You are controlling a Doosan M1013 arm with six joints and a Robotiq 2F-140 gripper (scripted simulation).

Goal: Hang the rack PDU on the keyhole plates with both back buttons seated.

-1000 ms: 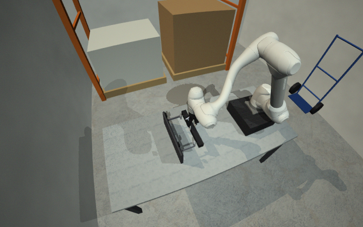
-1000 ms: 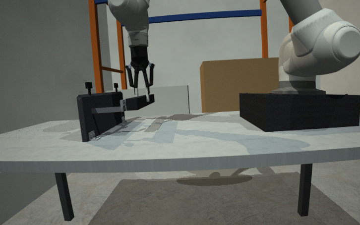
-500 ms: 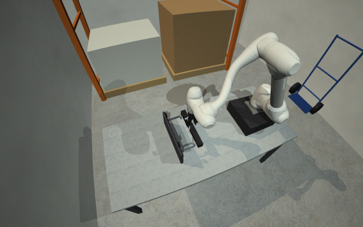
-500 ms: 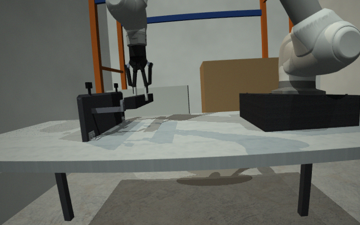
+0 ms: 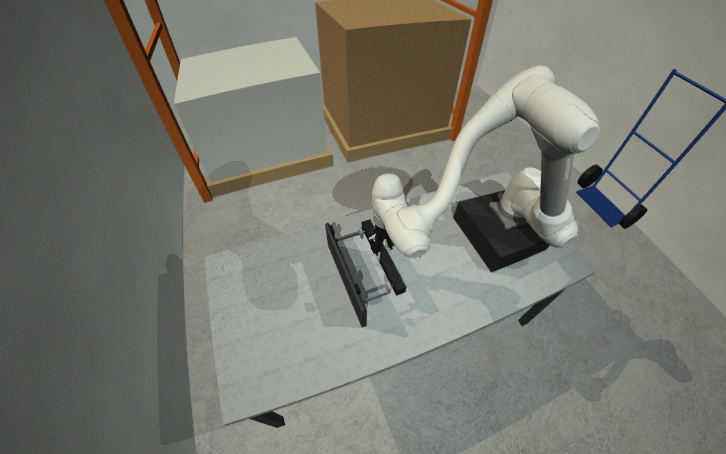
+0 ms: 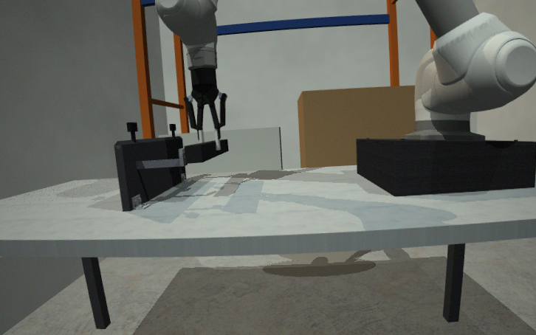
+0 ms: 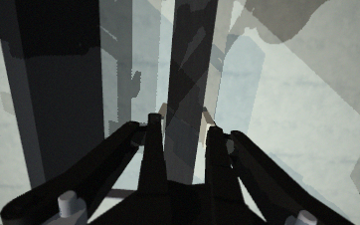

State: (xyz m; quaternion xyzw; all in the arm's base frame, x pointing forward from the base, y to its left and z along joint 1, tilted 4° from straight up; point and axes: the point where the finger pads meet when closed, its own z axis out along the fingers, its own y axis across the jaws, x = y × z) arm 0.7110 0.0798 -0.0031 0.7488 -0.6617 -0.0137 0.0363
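Right now my hand is 3 cm above the rack PDU and 2 cm short of it. Round my hand: mounting board: 17 cm ahead, 7 cm below, 2 cm to the left.
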